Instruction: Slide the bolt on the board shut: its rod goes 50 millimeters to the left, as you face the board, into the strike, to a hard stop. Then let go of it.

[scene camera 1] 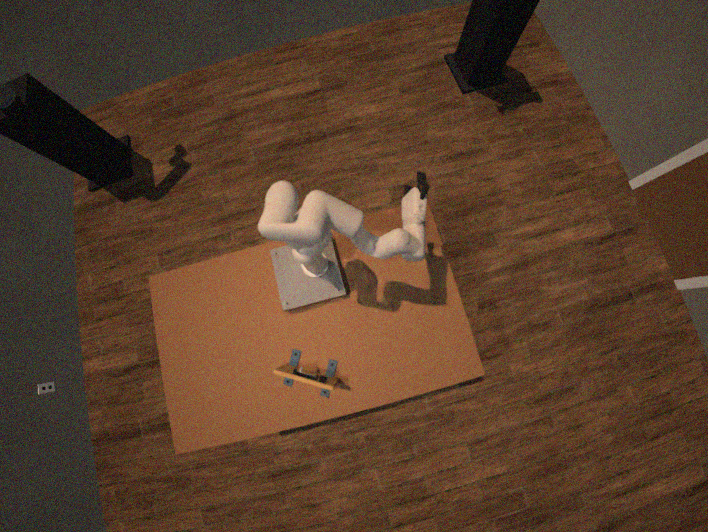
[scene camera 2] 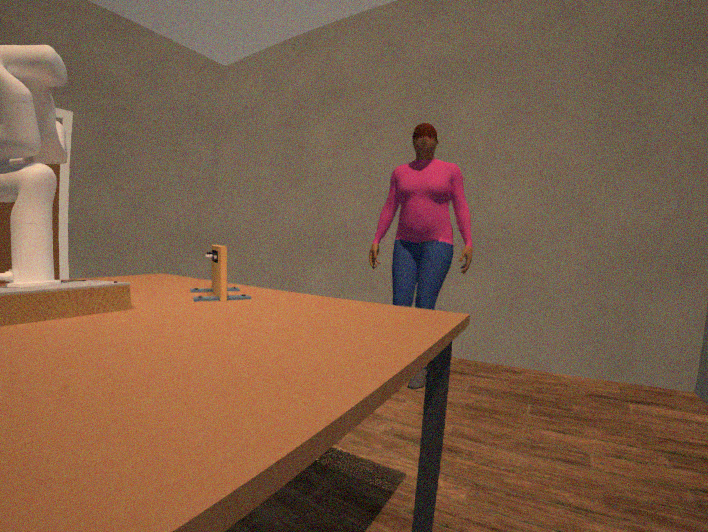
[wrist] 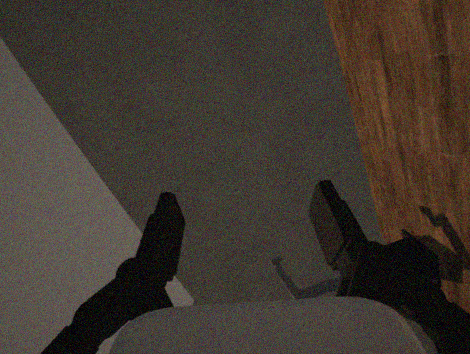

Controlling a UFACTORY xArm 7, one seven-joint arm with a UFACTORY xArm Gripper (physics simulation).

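Seen in the pictures: gripper, between the fingertips: [scene camera 1: 414,179] [wrist: 245,201]; arm's base, origin of its link: [scene camera 1: 315,264] [scene camera 2: 34,285].
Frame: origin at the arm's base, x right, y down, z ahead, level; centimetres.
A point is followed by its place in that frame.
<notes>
The board [scene camera 1: 303,380] @[x 16.7, y -10.5, z 48.3 cm] [scene camera 2: 222,273] @[x 27.7, y -2.7, z 40.9 cm] stands upright on blue-grey feet on the table, seen from above in scene camera 1 and nearly edge-on in scene camera 2. The dark bolt [scene camera 1: 309,375] @[x 14.3, y -8.0, z 47.4 cm] [scene camera 2: 214,255] @[x 20.2, y -7.5, z 43.9 cm] is on the board's face toward the arm's base; its rod, strike and how far it is slid are too small to tell. My gripper [scene camera 1: 422,181] @[x -46.3, y -39.6, z -9.1 cm] [wrist: 245,201] @[x -46.3, y -39.6, z -9.1 cm] is open and empty, far from the board, up beyond the table's far right corner in scene camera 1. Its two dark fingers stand wide apart in the wrist view. The board does not show in the wrist view.
The arm's base plate [scene camera 1: 294,286] @[x 12.1, y -0.8, z 7.5 cm] [scene camera 2: 68,294] @[x 19.8, y 0.3, z 2.4 cm] is on the table [scene camera 1: 228,343] @[x 52.5, y 5.5, z 23.9 cm] [scene camera 2: 228,400] @[x 77.8, y 5.6, z 0.2 cm], between the gripper's side and the board. Two dark pillars [scene camera 1: 62,131] [scene camera 1: 495,34] stand on the floor. A person in a pink top [scene camera 2: 424,200] stands beyond the table.
</notes>
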